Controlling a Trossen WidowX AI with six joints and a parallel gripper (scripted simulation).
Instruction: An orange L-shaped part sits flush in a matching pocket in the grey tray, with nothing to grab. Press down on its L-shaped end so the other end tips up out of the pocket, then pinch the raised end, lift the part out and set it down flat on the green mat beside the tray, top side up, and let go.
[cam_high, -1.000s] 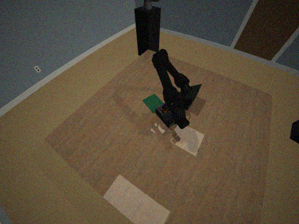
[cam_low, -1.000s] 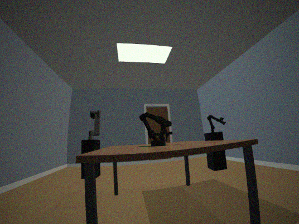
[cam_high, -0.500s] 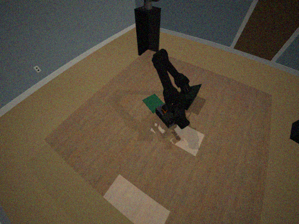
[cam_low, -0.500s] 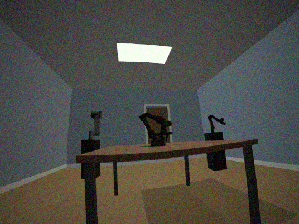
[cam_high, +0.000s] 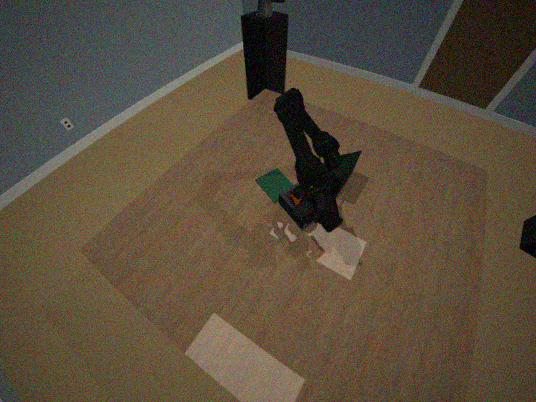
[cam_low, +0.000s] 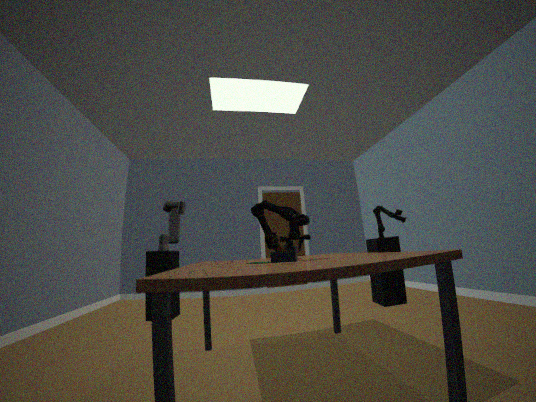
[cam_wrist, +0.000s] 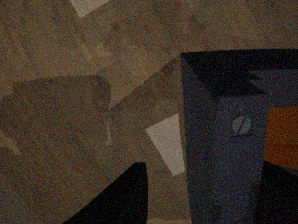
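Now: gripper tip 2 cm past the orange L-shaped part, 5 cm to the left of it and 1 cm above it. Round my gripper tip: green mat (6 cm behind, 22 cm to the right, 7 cm below).
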